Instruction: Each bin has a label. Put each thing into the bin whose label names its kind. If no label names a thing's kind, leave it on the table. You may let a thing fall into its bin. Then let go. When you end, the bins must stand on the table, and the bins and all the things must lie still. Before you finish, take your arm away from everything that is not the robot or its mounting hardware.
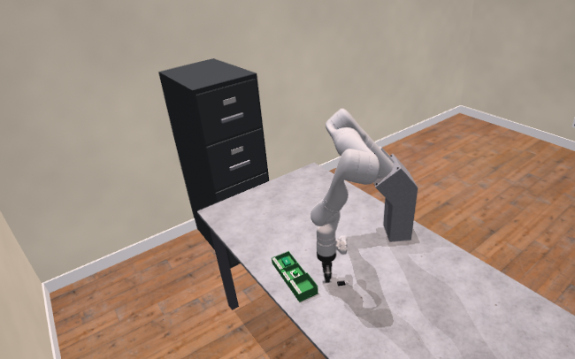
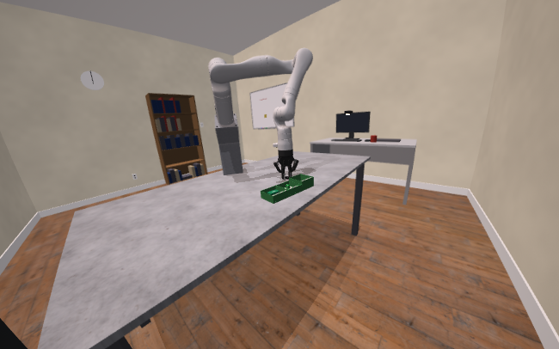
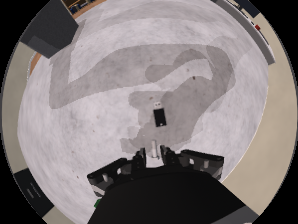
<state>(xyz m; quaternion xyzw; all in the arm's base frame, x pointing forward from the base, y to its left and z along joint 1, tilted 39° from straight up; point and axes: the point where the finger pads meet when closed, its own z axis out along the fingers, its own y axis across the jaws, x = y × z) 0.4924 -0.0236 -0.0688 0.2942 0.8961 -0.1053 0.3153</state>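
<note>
Now: the grey pin 10 mm ahead of my hand and 30 mm below it. Round my hand: white piece: 60 mm ahead, 110 mm to the right, 20 mm below; small green cube: 70 mm ahead, 110 mm to the right, 10 mm below; black piece: 30 mm behind, 60 mm to the left, 30 mm below.
</note>
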